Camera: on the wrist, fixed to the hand. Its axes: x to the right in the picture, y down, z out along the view.
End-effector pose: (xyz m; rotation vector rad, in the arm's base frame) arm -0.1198 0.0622 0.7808 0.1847 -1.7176 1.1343
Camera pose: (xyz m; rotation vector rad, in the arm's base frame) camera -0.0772 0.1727 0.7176 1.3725 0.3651 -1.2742
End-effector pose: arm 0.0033 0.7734 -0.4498 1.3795 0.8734 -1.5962
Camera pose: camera 0.1154 0.8461 -0.4366 0.6111 -1.4473 0.6216
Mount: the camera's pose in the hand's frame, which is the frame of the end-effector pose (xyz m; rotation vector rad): -0.0293 0.0724 -0.1092 0.1832 -0.5386 3.0345
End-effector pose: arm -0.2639 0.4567 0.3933 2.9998 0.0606 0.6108
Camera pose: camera -0.3320 0.3906 0.4883 -0.2263 2.6048 0.3469
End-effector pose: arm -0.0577 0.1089 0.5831 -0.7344 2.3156 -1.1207
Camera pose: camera -0.1209 0.2271 0.5908 1.7909 0.5183 0.4991
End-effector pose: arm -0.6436 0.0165 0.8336 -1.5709 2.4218 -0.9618
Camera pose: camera -0.7313 0.1101 0.8732 1.7437 1.2215 0.2019
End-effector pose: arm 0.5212 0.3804 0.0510 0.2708 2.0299 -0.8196
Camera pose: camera 0.4996 0.5089 0.0833 1.9046 -0.4492 0.8957
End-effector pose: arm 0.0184 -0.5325 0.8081 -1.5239 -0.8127 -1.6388
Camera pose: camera 0.0233 -0.6600 0.7662 -0.9595 1.0878 1.0813
